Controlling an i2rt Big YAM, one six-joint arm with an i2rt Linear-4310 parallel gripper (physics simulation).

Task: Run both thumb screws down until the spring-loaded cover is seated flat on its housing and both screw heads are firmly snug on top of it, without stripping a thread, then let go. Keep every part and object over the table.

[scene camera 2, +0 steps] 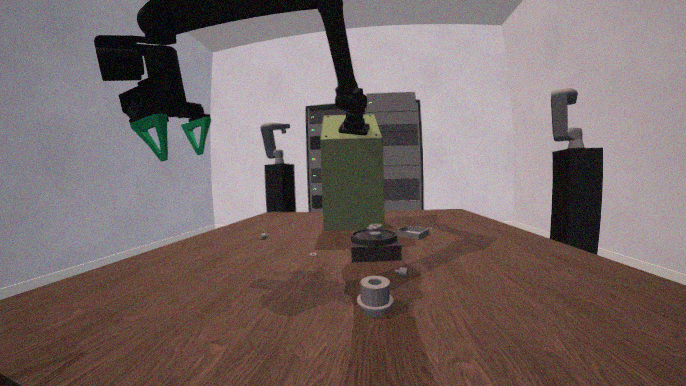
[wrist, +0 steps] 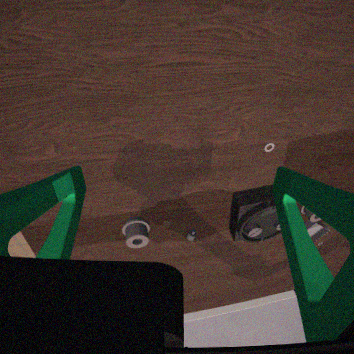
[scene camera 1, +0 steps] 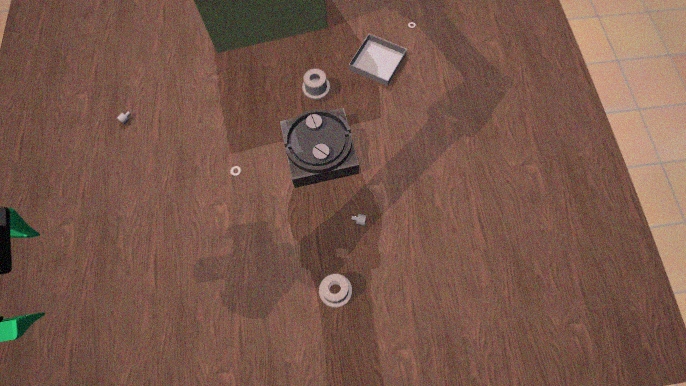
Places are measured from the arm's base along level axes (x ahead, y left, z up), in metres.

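Pixels of known places: gripper, fingertip midpoint: [scene camera 2: 184,157] [wrist: 178,176] [scene camera 1: 37,274]; arm's base, origin of the base link: [scene camera 2: 354,129].
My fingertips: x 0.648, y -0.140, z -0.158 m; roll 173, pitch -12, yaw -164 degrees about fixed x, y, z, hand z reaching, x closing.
Note:
Ahead of a thing's pixels: the offset from my fingertips to its top centre. "spot": to the spot under its first point.
The square black housing {0.325 m back, 0.288 m left, 0.204 m down} [scene camera 1: 327,175] [scene camera 2: 376,254] [wrist: 241,205] sits on the wooden table. The round dark cover [scene camera 1: 302,137] [scene camera 2: 362,241] is on top and stands above the block in scene camera 2. Two slotted screw heads show on it: the rear one {0.355 m back, 0.277 m left, 0.195 m down} [scene camera 1: 314,121] and the front one {0.295 m back, 0.299 m left, 0.194 m down} [scene camera 1: 321,151] [wrist: 254,232]. How far they are down cannot be told. My gripper [scene camera 1: 41,274] [scene camera 2: 182,157] [wrist: 178,176] is open and empty, high above the table, left of the housing in both scene views. In the wrist view the right finger hides part of the cover.
Flanged bushings stand behind [scene camera 1: 315,89] and in front {spot: 0.040 m back, 0.355 m left, 0.222 m down} [scene camera 1: 335,301] [scene camera 2: 375,296] [wrist: 136,230] of the housing. Small loose screws {0.361 m back, 0.124 m right, 0.240 m down} [scene camera 1: 123,117] {0.194 m back, 0.377 m left, 0.240 m down} [scene camera 1: 359,219] and washers {0.268 m back, 0.130 m left, 0.258 m down} [scene camera 1: 231,171] lie around it. A shallow tray {0.547 m back, 0.381 m left, 0.240 m down} [scene camera 1: 369,75] is behind right, a green pedestal [scene camera 1: 270,25] [scene camera 2: 352,185] behind.

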